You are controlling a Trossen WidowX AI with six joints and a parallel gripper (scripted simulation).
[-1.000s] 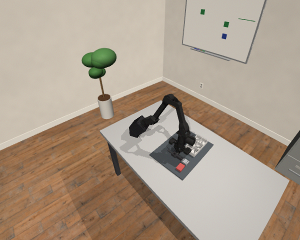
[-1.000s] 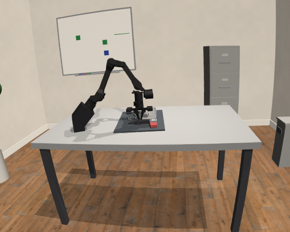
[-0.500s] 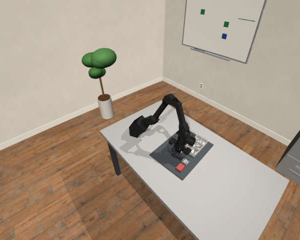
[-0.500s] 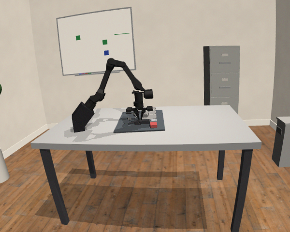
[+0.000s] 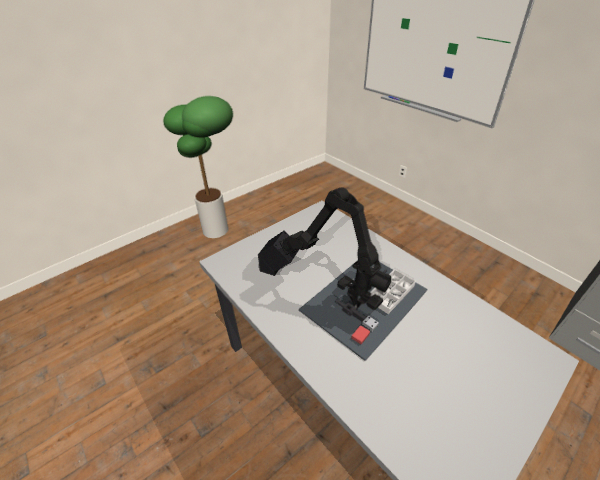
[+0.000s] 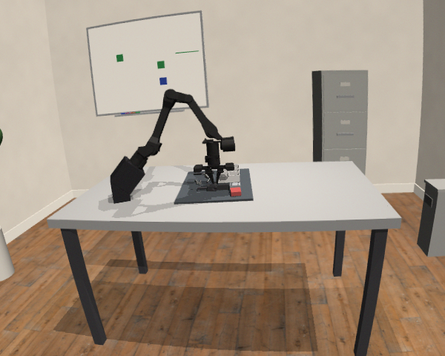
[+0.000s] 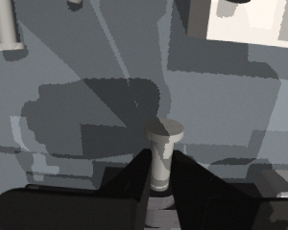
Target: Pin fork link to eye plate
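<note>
My hand is 10 mm to the left of the grey headed pin and 30 mm above it. The rest, counted from my hand: mat 10 mm behind, 60 mm to the left, 50 mm below; small grey block 100 mm ahead, 20 mm to the right, 30 mm below; eye plate 20 mm ahead, 30 mm to the right, 30 mm below.
</note>
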